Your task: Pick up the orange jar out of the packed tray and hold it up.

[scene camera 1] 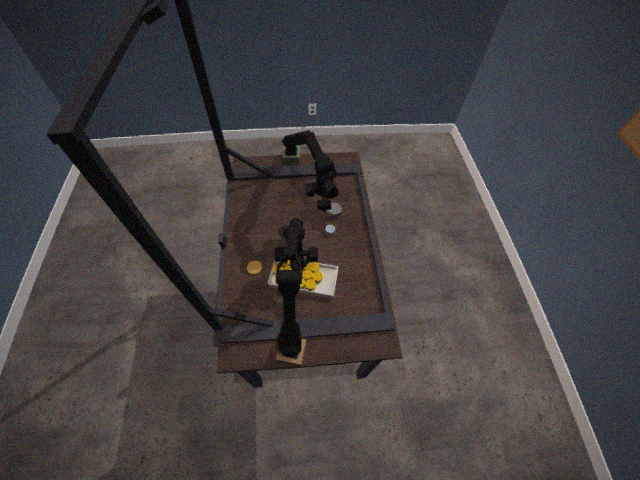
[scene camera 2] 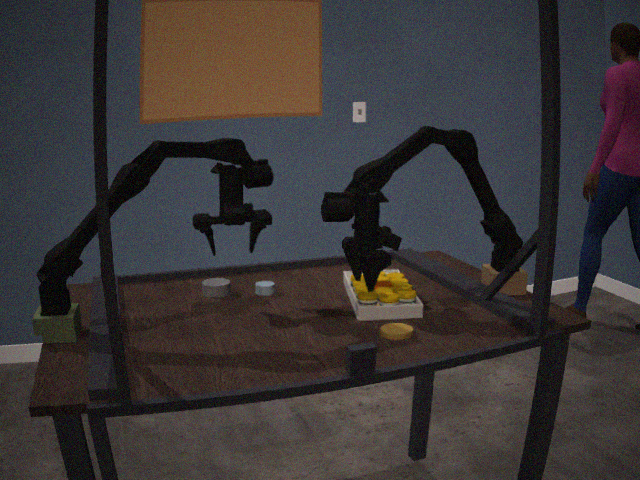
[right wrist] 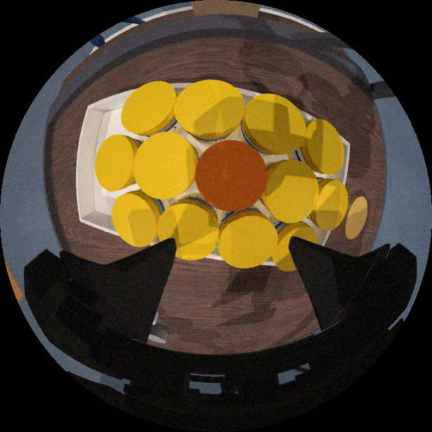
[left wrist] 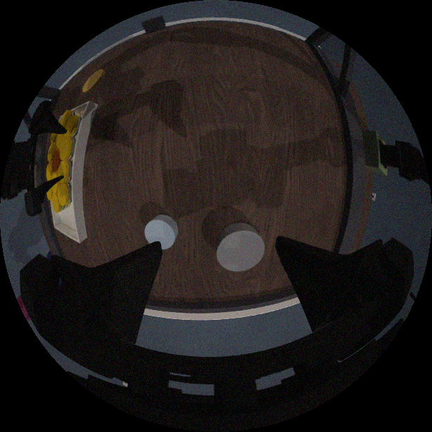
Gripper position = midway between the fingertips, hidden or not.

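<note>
The left gripper [scene camera 2: 232, 254] can also be seen in the left wrist view [left wrist: 219, 245]. The right gripper [scene camera 2: 363, 286] appears in the right wrist view [right wrist: 235, 244] too, as well as in the left wrist view [left wrist: 63, 153]. The scene also has an orange jar [right wrist: 230, 175] and a flat tan disc [right wrist: 356, 211], along with a grey cylinder [left wrist: 239, 247] and a pale blue disc [left wrist: 163, 228]. A yellow-lidded jar [right wrist: 271, 124] is there, and so is another yellow-lidded jar [right wrist: 322, 150].
</note>
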